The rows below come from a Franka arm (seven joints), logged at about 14 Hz.
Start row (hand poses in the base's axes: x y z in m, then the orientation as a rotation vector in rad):
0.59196, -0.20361, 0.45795, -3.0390, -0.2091, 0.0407
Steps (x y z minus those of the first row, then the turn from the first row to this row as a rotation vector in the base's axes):
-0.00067, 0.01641, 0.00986, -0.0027, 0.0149, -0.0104
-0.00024, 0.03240, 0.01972, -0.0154, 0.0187, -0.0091
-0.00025, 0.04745, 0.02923, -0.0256, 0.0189, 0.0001
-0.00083, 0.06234, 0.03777, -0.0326, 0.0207, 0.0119
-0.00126, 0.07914, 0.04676, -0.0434, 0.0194, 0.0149
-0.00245, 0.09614, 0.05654, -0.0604, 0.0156, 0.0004
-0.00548, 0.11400, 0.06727, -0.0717, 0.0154, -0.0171
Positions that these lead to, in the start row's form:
0.59129, -0.18720, 0.46781, -3.0413, -0.1922, 0.0629
0.59172, -0.17121, 0.47767, -3.0534, -0.1944, 0.0704
0.59171, -0.15616, 0.48718, -3.0627, -0.2089, 0.0726
0.59113, -0.14127, 0.49572, -3.0684, -0.2271, 0.0772
0.59070, -0.12447, 0.50471, -3.0789, -0.2324, 0.0768
0.58951, -0.10747, 0.51449, -3.0976, -0.2111, 0.0720
0.58648, -0.08961, 0.52522, -3.1104, -0.1844, 0.0719

